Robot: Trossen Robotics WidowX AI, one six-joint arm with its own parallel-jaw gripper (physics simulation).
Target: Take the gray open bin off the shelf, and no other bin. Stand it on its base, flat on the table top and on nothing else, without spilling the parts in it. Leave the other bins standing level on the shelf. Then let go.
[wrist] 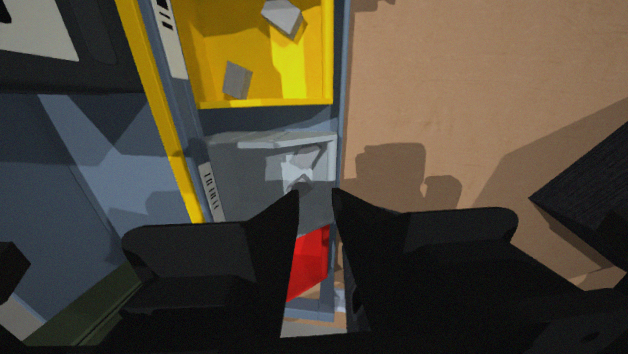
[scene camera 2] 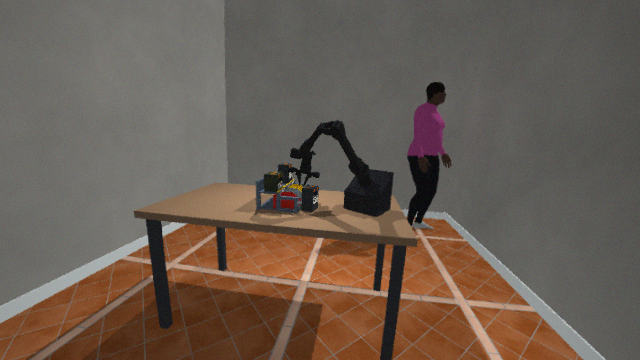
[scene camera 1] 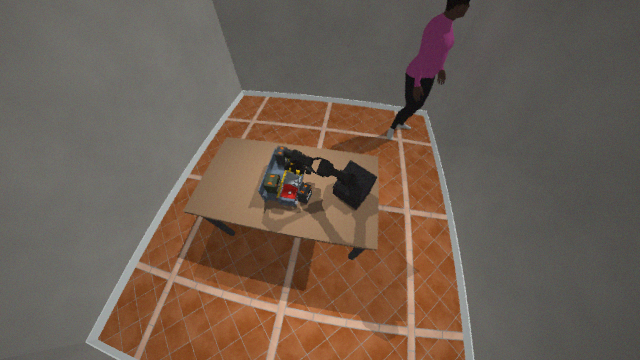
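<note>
The gray open bin sits on the shelf, between the yellow bin and the red bin. Small gray parts lie in it near its front wall. My gripper points down at the gray bin's front side. Its fingers are partly open with nothing held. In the wrist view one fingertip overlaps the bin's inside and the other the line of its front edge; their height over the rim is unclear. The fingers hide part of the gray and red bins.
A dark box stands on the table in front of the shelf. A green box and another dark box stand higher on the shelf. A yellow rail runs behind the bins.
</note>
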